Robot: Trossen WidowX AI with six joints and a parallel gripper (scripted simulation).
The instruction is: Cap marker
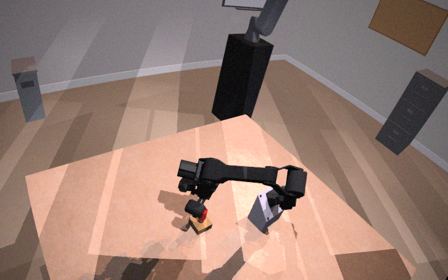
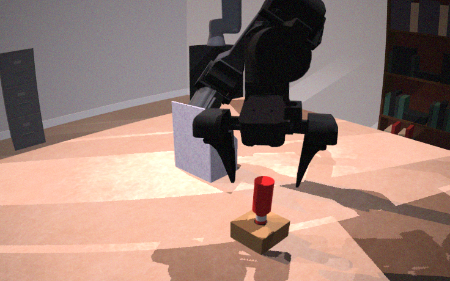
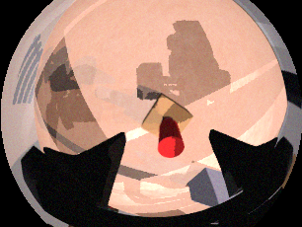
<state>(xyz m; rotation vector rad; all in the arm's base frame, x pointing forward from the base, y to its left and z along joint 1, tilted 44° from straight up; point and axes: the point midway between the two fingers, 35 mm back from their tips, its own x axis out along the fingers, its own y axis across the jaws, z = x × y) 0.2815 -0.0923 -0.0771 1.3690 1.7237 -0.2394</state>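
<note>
The red cap is 10 mm behind my gripper tip, 10 mm to the left of it and 30 mm below it.
</note>
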